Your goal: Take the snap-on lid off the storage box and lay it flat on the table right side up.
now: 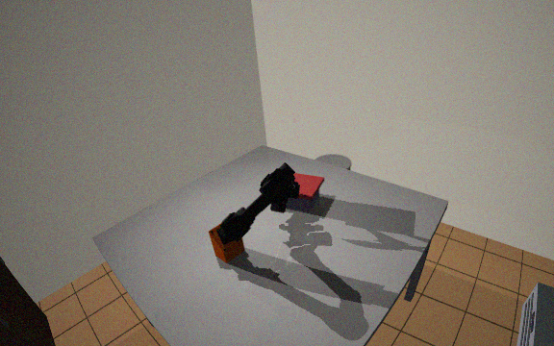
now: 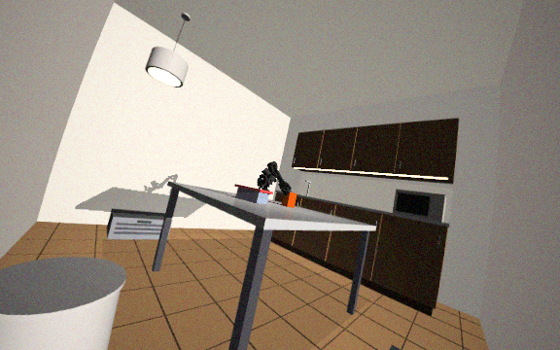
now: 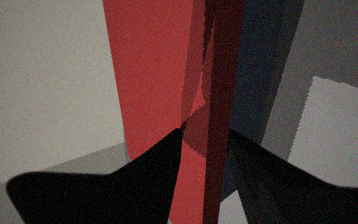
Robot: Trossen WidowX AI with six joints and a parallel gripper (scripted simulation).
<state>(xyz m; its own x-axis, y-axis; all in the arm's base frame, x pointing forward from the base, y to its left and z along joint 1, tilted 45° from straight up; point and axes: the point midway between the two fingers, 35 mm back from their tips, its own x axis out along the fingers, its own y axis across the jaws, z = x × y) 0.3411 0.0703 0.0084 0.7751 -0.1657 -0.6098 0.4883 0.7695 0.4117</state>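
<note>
Right now the red lid is 70 mm ahead of my gripper tip, 30 mm to the left of it and 10 mm above it. Also, from my gripper tip: storage box: 70 mm ahead, 40 mm below, 30 mm to the left.
</note>
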